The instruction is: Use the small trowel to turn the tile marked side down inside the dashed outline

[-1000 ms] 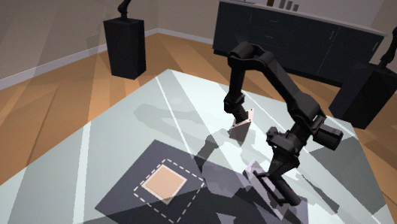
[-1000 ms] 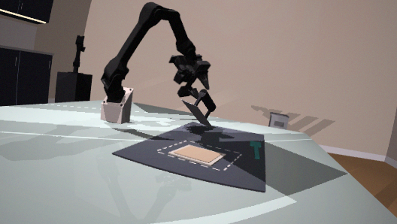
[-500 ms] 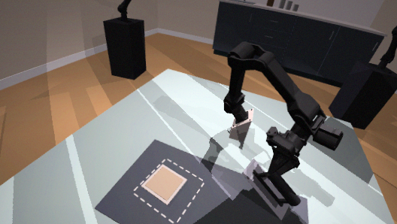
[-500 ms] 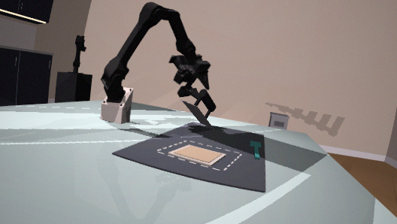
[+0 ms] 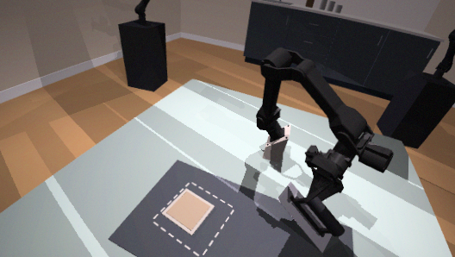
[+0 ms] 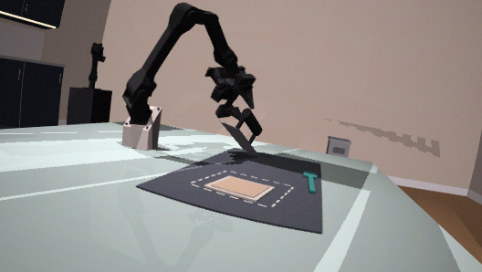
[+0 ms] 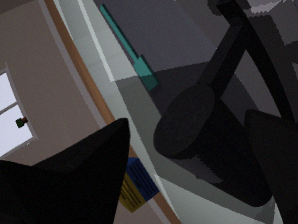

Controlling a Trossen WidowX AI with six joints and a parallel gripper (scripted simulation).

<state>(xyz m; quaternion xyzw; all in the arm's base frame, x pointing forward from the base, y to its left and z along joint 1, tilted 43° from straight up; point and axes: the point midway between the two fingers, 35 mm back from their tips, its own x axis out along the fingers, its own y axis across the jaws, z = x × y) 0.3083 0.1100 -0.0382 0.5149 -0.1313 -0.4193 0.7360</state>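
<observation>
Right now my gripper tip is 40 mm above the trowel, 10 mm to the right of it and 10 mm past it. From my gripper tip the other things lie so: dark mat 160 mm below, 150 mm to the right, 70 mm ahead; then teal t-shaped piece 210 mm ahead, 150 mm to the right, 140 mm below; then square peach tile 320 mm to the right, 140 mm below, 40 mm ahead.
</observation>
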